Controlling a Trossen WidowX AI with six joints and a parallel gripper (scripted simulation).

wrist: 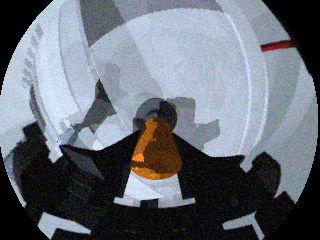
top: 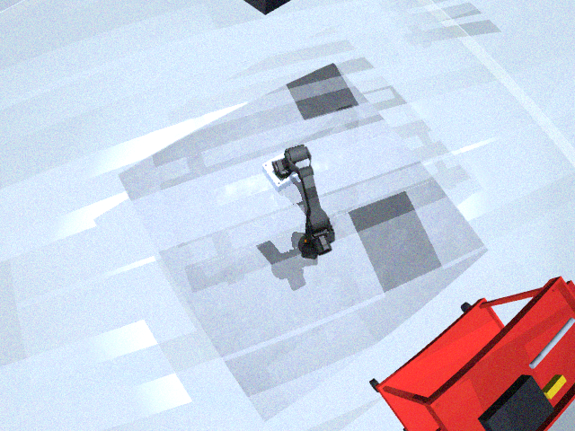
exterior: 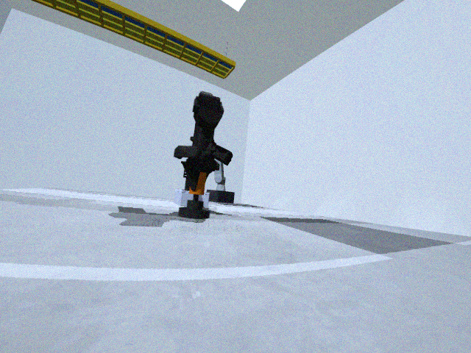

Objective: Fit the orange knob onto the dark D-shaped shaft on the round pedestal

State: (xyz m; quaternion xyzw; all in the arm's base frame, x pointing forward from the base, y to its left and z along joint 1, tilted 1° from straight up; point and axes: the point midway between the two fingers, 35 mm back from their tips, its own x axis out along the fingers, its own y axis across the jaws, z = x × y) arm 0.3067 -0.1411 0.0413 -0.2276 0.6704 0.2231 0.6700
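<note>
Now: gripper tip 20 mm below the orange knob. Also, from my gripper tip: dark pedestal (40 mm below).
</note>
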